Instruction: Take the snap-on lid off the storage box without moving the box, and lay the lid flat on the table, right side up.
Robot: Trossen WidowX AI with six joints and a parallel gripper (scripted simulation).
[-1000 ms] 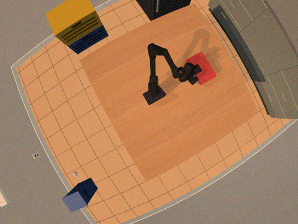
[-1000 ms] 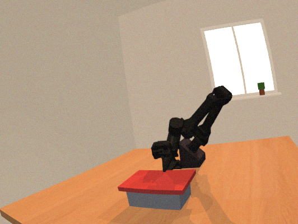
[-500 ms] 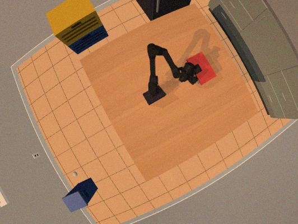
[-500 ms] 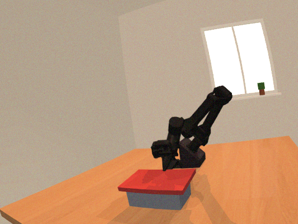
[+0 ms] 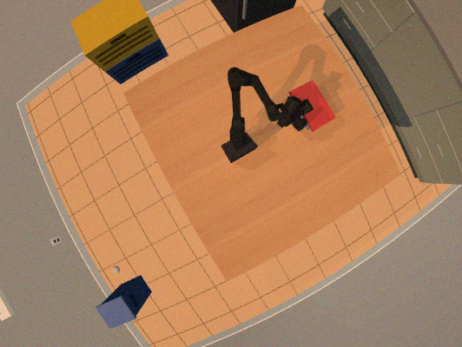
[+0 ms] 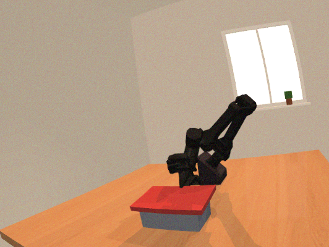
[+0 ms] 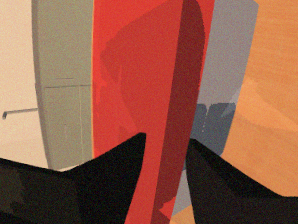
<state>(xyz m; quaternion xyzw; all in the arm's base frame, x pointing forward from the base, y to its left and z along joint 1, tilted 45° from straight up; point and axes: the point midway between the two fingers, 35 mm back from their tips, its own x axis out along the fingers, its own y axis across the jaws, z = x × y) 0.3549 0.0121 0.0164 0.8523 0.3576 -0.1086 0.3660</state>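
Right now my gripper tip is 8 cm short of the red lid and 1 cm to the right of it. Also, from my gripper tip: grey-blue storage box 8 cm ahead, 5 cm below, 1 cm to the left.
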